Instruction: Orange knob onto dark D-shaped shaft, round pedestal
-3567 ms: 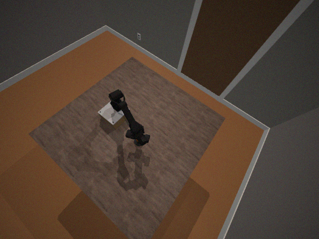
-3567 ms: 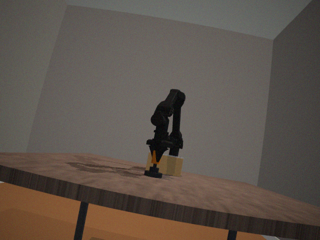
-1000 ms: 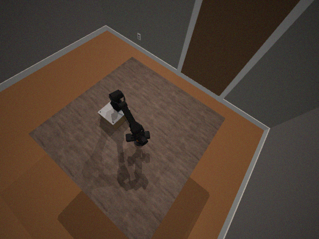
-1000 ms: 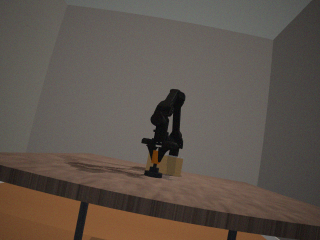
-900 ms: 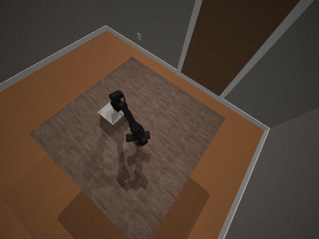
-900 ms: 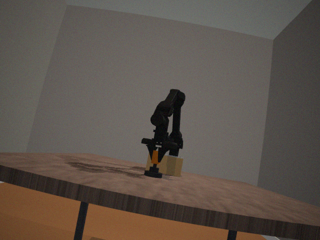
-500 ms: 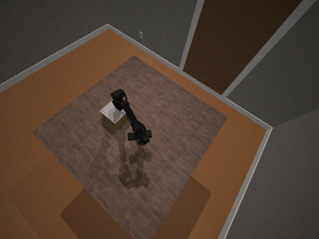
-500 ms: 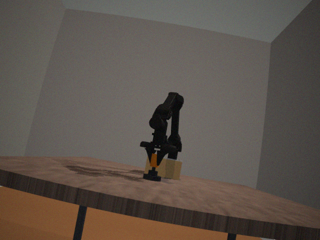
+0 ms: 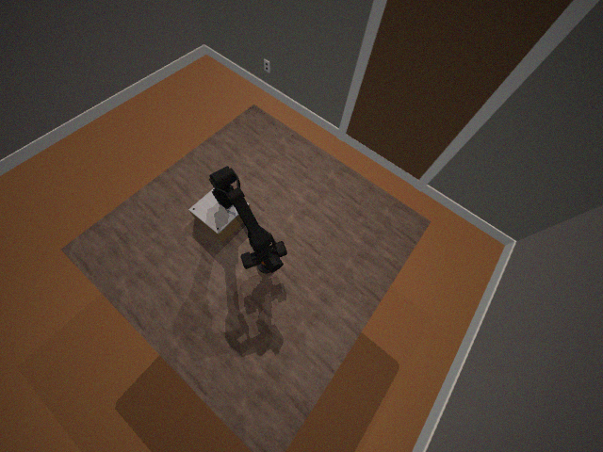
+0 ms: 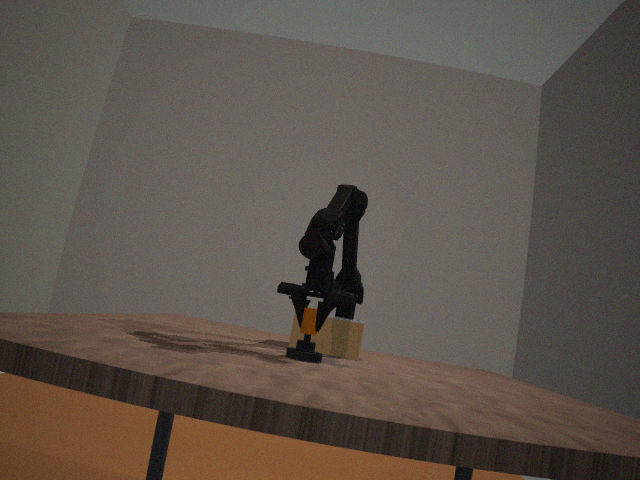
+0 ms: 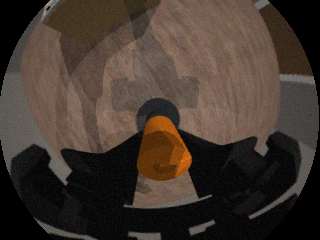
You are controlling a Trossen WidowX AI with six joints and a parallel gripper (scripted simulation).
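My gripper tip is 20 mm below the orange knob. Also, from my gripper tip: pedestal 40 mm below.
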